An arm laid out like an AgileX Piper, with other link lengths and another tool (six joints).
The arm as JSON. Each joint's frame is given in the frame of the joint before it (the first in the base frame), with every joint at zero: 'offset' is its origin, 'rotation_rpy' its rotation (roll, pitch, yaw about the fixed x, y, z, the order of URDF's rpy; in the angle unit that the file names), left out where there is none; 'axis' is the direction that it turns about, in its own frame. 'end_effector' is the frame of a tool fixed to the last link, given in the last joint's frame.
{
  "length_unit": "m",
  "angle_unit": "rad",
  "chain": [
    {
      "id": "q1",
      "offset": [
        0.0,
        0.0,
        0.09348
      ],
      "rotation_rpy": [
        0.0,
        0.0,
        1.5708
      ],
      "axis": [
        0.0,
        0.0,
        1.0
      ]
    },
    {
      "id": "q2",
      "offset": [
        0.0,
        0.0,
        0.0
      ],
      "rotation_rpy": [
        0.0,
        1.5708,
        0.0
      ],
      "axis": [
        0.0,
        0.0,
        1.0
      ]
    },
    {
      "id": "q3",
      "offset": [
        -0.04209,
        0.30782,
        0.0
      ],
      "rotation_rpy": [
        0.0,
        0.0,
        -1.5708
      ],
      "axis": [
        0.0,
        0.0,
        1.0
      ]
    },
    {
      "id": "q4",
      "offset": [
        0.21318,
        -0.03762,
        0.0
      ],
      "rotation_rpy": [
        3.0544,
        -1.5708,
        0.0
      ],
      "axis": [
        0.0,
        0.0,
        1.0
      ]
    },
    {
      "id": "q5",
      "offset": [
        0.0,
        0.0,
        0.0
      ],
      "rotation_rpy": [
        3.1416,
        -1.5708,
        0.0
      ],
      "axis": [
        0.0,
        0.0,
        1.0
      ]
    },
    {
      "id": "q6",
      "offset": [
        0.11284,
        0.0,
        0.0
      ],
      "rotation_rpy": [
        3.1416,
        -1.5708,
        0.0
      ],
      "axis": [
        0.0,
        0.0,
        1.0
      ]
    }
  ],
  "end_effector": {
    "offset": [
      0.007,
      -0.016,
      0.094
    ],
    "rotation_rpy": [
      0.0,
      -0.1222,
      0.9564
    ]
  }
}
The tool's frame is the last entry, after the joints.
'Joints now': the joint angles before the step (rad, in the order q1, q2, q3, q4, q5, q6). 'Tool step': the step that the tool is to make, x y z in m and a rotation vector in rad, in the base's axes. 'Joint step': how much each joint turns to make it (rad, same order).
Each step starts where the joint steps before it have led.
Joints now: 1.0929 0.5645 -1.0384 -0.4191 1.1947 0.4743
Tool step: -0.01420 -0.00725 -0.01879 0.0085 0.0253 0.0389
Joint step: -0.0001 -0.0727 0.0652 0.0517 0.0035 -0.0234
